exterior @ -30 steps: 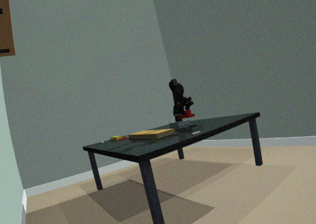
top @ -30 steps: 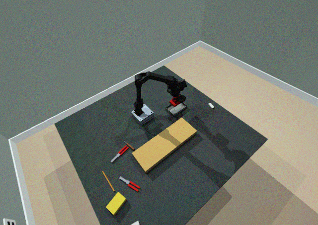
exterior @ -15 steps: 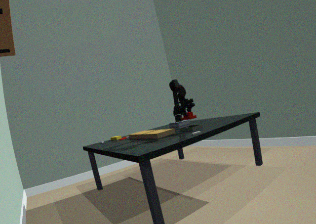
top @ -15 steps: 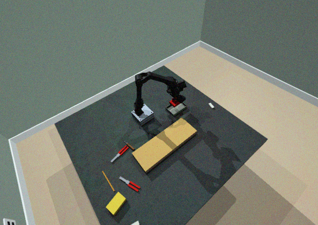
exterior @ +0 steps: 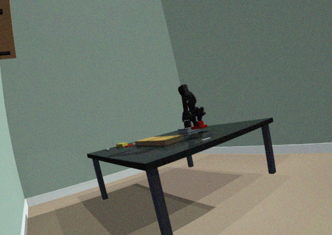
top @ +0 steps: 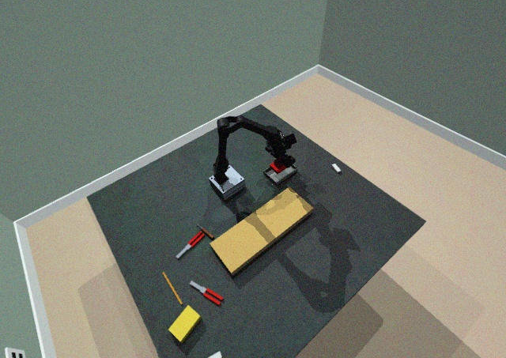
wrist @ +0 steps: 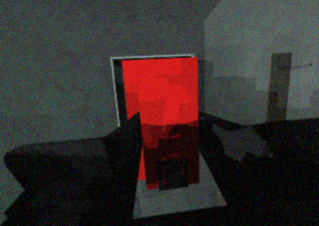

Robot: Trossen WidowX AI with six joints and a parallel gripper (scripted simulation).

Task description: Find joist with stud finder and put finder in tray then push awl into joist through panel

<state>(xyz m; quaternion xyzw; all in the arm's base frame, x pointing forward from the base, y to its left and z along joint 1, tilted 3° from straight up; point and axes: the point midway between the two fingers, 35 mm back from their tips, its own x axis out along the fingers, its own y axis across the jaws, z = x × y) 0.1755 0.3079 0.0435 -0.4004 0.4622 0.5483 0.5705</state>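
The indicator window is 4 cm to the right of my gripper tip and 3 cm above it. From my gripper tip the other things lie so: brown-handled awl: 2 cm behind, 57 cm to the right, 8 cm below; grey tray: 1 cm to the right, 7 cm below; red stud finder: 2 cm to the right, 2 cm above.
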